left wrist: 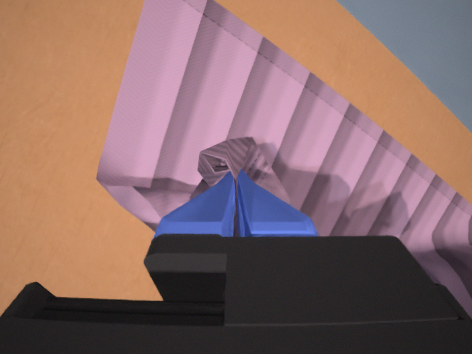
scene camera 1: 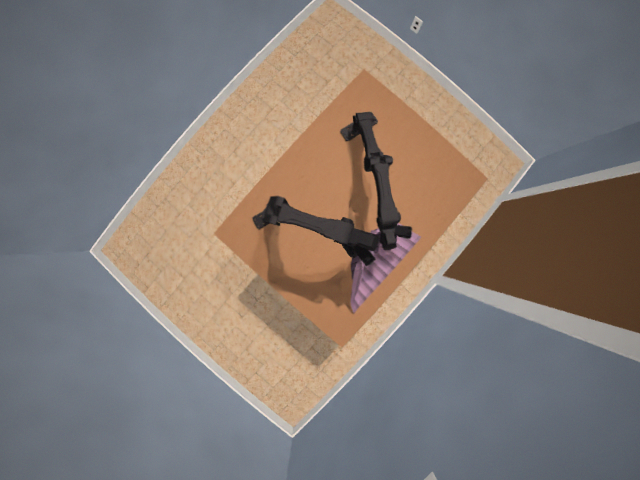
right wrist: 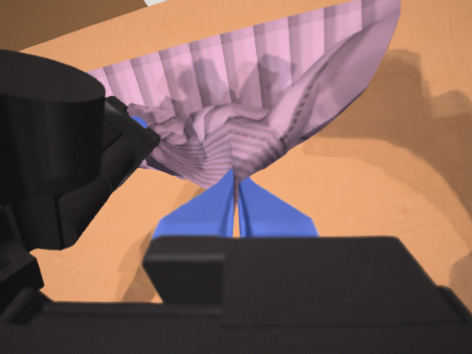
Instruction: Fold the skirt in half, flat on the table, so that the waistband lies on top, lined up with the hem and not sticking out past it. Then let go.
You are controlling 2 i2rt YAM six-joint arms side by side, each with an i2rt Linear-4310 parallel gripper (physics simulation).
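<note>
The pink pleated skirt [scene camera 1: 383,268] [left wrist: 230,95] [right wrist: 215,70] lies partly on the table, its hem along the far side in both wrist views. Its waistband side is lifted and bunched over the pleats. My left gripper [left wrist: 236,177] is shut on the striped waistband [left wrist: 240,147] [right wrist: 252,142], which curls around its fingertips. My right gripper [right wrist: 236,176] is shut on another part of the waistband, gathered into fan-like creases. A loose fold bulges at the upper right of the right wrist view. In scene camera 1 the arms hide much of the waistband side.
The brown table top [scene camera 1: 434,170] extends around the skirt, with its edge close beyond the hem. My left arm [scene camera 1: 382,191] and right arm [scene camera 1: 315,224] reach in close together above the skirt. Tiled floor [scene camera 1: 170,191] surrounds the table.
</note>
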